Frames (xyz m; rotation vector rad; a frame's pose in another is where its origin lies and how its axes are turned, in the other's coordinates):
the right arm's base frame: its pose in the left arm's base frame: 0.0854 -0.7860 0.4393 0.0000 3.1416 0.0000
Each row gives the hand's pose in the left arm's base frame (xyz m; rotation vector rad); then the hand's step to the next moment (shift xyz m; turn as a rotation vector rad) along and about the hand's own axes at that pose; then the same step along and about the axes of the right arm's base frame.
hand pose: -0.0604 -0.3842 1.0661 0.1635 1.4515 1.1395
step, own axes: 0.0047 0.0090 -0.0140 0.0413 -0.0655 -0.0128
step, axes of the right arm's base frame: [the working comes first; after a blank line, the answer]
step, axes of the left arm's base frame: -0.0173 0.0003 0.0002 0.0113 -0.0119 -0.0767

0.0173 0.0003 -0.0002 -0.0113 -0.0119 0.0767
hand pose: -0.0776 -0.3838 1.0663 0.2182 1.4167 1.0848
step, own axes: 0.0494 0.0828 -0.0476 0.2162 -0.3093 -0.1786
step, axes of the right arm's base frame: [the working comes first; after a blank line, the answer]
step, axes of the left arm's base frame: -0.0900 0.0571 0.0140 -0.0523 -0.0962 -0.4029

0.0900 0.0571 -0.0140 0.0523 -0.0962 0.4029
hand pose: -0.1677 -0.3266 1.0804 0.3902 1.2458 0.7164
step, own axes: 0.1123 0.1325 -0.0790 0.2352 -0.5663 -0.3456
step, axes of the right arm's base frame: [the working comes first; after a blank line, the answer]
step, axes of the left arm's base frame: -0.0956 0.1639 -0.0203 -0.1366 -0.2876 -0.6278

0.0956 0.1639 0.0203 0.1366 -0.2876 0.6278
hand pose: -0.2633 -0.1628 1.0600 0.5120 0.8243 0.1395
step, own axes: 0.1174 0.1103 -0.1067 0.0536 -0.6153 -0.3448
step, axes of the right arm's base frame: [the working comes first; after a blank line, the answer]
step, axes of the left arm's base frame: 0.0099 0.1733 -0.0848 -0.2629 -0.3873 -0.5303

-0.0099 0.1733 0.0848 0.2629 -0.3873 0.5303
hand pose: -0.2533 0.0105 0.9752 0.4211 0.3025 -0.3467
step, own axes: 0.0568 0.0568 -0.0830 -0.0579 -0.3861 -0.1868
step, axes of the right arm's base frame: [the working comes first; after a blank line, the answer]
step, axes of the left arm's base frame: 0.0553 0.0706 -0.0728 -0.2408 -0.2321 -0.2747

-0.0553 0.0706 0.0728 0.2408 -0.2321 0.2747
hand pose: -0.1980 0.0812 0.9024 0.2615 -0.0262 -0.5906
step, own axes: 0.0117 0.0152 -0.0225 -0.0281 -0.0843 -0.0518
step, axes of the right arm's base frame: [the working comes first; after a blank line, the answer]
step, axes of the left arm's base frame: 0.0203 0.0110 -0.0185 -0.0643 -0.0395 -0.0698

-0.0203 0.0110 0.0185 0.0643 -0.0395 0.0698
